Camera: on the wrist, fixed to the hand. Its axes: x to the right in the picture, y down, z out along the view.
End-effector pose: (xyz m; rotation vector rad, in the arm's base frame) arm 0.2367 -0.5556 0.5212 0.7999 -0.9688 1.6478
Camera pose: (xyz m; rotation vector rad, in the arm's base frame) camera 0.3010 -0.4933 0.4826 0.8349 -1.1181 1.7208
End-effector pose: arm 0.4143 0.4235 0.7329 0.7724 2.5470 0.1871
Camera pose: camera 0.3670 0.3580 0.7874 0.9150 2.4025 0.1988
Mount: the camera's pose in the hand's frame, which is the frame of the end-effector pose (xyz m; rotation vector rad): -0.0233 -0.0636 -0.0701 -0.0119 -0.1007 0.1259
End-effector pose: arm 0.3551 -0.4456 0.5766 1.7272 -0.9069 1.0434
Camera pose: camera 0.3847 -0.3560 0.5521 1.7438 -1.0955 1.0373
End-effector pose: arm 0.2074 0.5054 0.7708 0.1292 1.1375 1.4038
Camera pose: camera 0.2096 0.4333 0.7053 0.2641 1.0524 1.4981
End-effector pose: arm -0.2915 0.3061 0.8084 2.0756 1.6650 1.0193
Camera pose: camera -0.3874 0.2887 0.8106 2.2091 1.4930 0.9422
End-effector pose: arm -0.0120 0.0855 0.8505 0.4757 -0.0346 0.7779
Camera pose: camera 0.0047 0.0608 0.7577 0.5047 -0.1640 0.8761
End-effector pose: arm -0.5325 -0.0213 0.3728 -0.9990 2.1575 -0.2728
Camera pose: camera -0.5347 -0.0547 0.4644 -0.8609 2.1220 -0.1466
